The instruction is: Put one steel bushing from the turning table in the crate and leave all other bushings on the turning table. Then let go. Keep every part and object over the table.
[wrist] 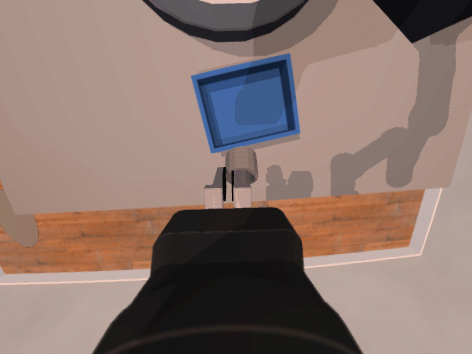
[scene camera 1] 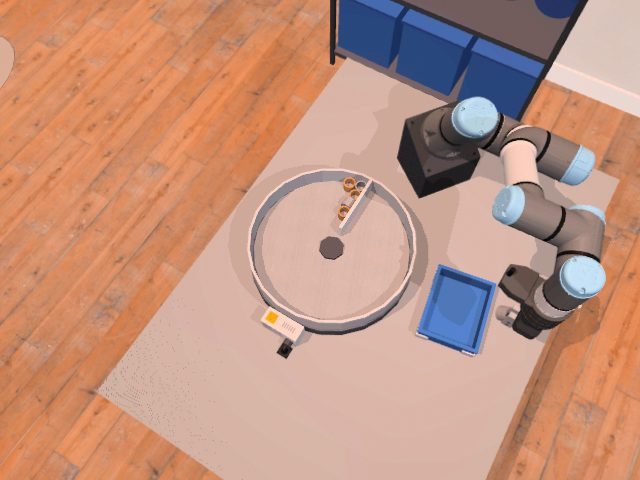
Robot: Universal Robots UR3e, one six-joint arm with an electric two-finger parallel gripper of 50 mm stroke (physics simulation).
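Pixels of known places: gripper, between the fingertips: [wrist: 228,177] [scene camera 1: 507,321]; arm's base, origin of its link: [scene camera 1: 443,134].
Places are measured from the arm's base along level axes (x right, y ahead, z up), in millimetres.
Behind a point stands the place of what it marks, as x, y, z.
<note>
My gripper [scene camera 1: 508,318] {-327, 412, 76} [wrist: 228,177] {-327, 412, 76} is shut on the wall of a grey steel bushing [scene camera 1: 503,313] {-311, 406, 90} [wrist: 242,161] {-309, 398, 90}. It holds the bushing above the table, beside the blue crate [scene camera 1: 432,298] {-175, 361, -149} [wrist: 204,115] {-250, 453, -104}, to its right in the scene view and just below it in the wrist view. No bushing shows in the crate. On the turning table [scene camera 1: 294,268] {162, 487, -101}, orange bushings [scene camera 1: 349,183] [scene camera 1: 354,194] {134, 226, -95} [scene camera 1: 343,212] {134, 285, -102} stand along the divider bar. A grey bushing [scene camera 1: 360,184] {135, 192, -92} is beside them, and a partly hidden grey one [scene camera 1: 346,203] {134, 272, -70} lies between the lower two orange ones.
The turning table's raised rim [scene camera 1: 415,242] {-73, 289, -51} [wrist: 225,36] {-105, 403, -133} is near the crate. A divider bar [scene camera 1: 356,206] {104, 272, -59} crosses part of its surface. A white control box [scene camera 1: 282,325] {107, 628, -96} is at its lower left. The black robot base [scene camera 1: 434,167] {-20, 83, -31} and a rack with blue bins [scene camera 1: 434,51] are behind.
</note>
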